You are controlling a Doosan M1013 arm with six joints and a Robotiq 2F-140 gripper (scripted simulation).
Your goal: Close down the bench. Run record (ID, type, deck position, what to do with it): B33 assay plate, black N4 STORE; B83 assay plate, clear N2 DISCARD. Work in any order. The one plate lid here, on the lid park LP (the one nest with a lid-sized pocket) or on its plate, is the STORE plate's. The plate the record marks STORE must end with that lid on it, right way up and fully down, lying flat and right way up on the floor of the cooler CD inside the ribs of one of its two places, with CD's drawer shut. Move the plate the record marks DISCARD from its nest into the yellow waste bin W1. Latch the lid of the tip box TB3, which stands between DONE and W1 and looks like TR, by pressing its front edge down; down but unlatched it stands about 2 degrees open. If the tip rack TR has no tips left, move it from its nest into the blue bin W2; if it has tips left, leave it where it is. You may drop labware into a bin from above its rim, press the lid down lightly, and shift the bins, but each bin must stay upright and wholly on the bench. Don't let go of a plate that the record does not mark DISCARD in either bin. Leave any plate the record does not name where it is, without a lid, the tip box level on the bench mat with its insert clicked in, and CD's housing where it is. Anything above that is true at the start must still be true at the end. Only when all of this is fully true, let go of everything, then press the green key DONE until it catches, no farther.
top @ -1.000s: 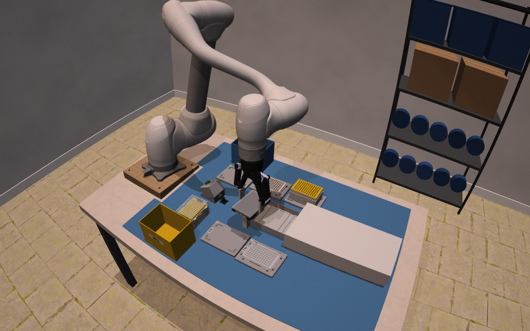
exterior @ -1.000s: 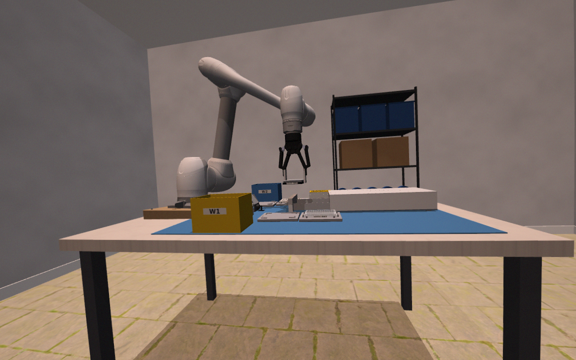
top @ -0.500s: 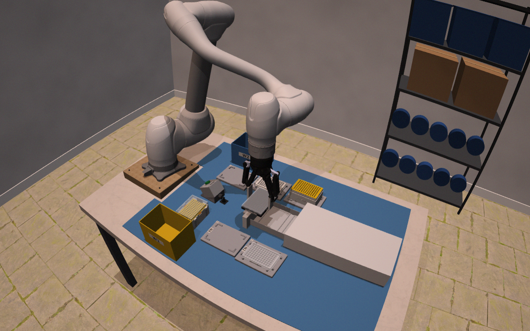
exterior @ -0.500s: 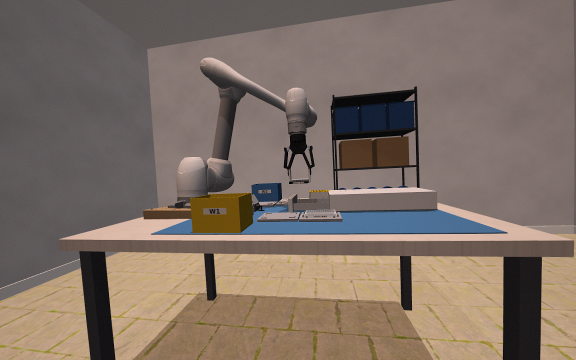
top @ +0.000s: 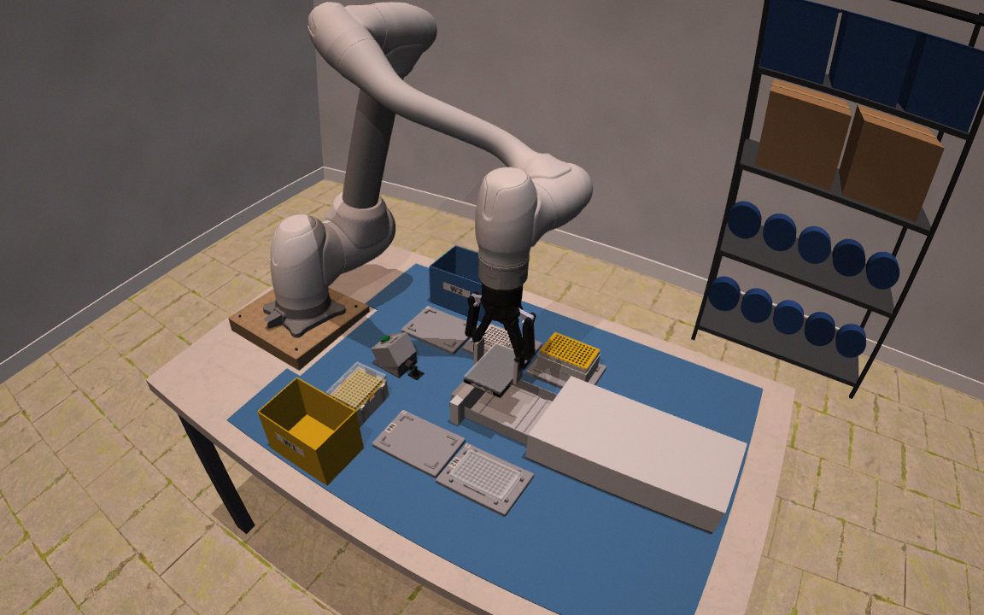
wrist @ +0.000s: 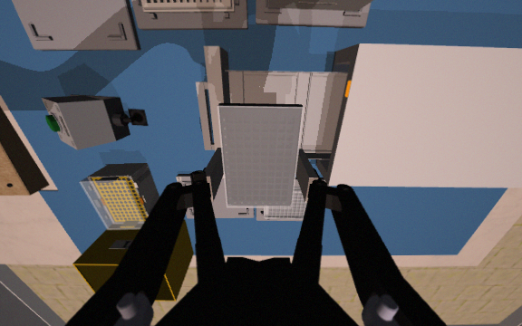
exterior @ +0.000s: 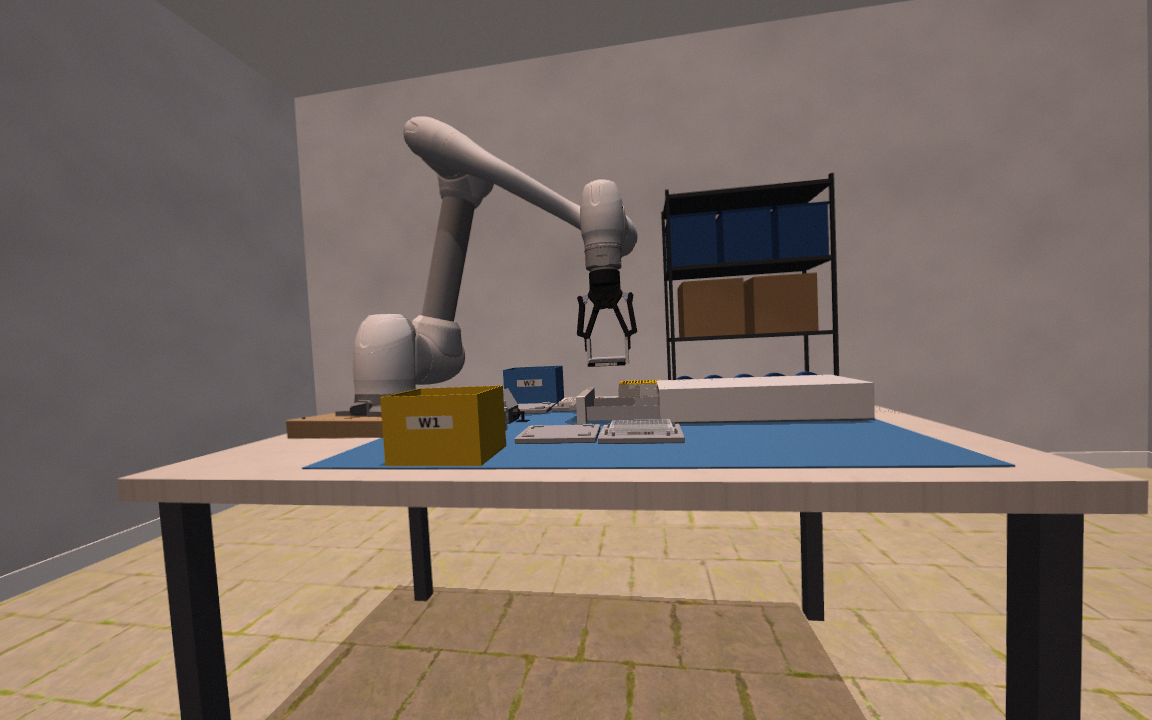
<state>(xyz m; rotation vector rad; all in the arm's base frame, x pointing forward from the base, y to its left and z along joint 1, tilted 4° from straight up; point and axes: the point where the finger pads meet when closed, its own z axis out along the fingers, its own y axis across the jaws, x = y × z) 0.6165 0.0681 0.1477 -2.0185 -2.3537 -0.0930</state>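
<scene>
Now: hand 50 mm short of the cooler drawer, 30 mm to the right of it and 140 mm above it. The rest, counted from my hand: cooler CD: 180 mm ahead, 50 mm to the left, 130 mm below; then clear plate lid: 10 mm below; then black plate: 20 mm below.
</scene>
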